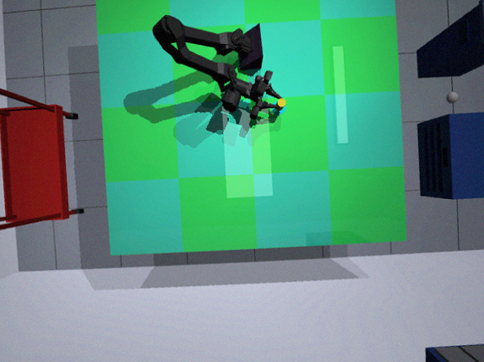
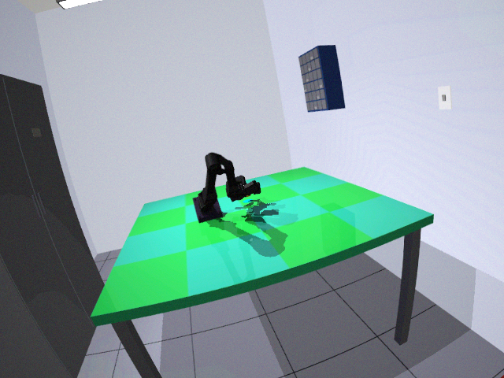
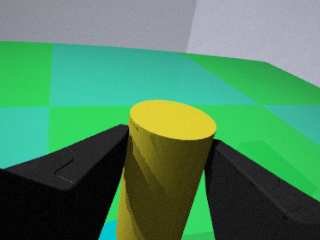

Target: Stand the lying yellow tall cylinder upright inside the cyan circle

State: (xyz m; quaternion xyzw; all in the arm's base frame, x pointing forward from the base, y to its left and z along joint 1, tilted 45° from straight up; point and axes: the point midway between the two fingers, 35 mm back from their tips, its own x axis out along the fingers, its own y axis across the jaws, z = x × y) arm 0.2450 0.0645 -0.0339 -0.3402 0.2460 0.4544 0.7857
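Right now my gripper tip is 8 cm above the cyan circle. From my gripper tip the other things lie so: yellow tall cylinder 2 cm below.
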